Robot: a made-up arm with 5 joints.
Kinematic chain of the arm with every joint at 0, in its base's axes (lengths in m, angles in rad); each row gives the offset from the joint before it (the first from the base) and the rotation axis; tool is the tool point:
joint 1: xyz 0 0 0.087 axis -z
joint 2: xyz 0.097 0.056 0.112 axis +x
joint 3: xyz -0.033 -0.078 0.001 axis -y
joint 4: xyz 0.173 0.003 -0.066 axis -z
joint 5: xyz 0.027 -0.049 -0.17 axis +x
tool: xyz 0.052 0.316 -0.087
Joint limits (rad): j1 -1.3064..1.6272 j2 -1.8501..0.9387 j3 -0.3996..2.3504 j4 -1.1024..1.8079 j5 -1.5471..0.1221
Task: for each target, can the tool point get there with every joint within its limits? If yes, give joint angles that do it. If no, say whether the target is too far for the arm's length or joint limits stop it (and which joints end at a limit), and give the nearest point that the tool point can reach.
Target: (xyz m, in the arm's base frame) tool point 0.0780 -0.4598 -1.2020
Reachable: no: too far | nearest point 0.0637 -0.2423 -0.4255 | short by 0.807 m
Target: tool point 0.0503 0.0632 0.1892
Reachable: no: joint limits stop it (at a limit: joint 1, joint 2, joint 4, joint 5) | nearest point 0.2663 0.0302 0.1619 | short by 0.220 m
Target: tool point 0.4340 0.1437 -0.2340
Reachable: yes | joints -0.8326 -0.4727 0.1589 -0.3363 -1.1636
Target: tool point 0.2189 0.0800 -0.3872
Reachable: yes | joints -0.2908 0.0328 -0.1713 0.4268 -0.9922
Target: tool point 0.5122 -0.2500 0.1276
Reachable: yes | joints -0.0416 -1.5619 0.5922 -0.5379 -0.7607
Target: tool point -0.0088 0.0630 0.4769
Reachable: no: joint limits stop it (at a limit: joint 1, joint 3, joint 5) | nearest point 0.0256 0.1460 0.5802 | short by 0.137 m
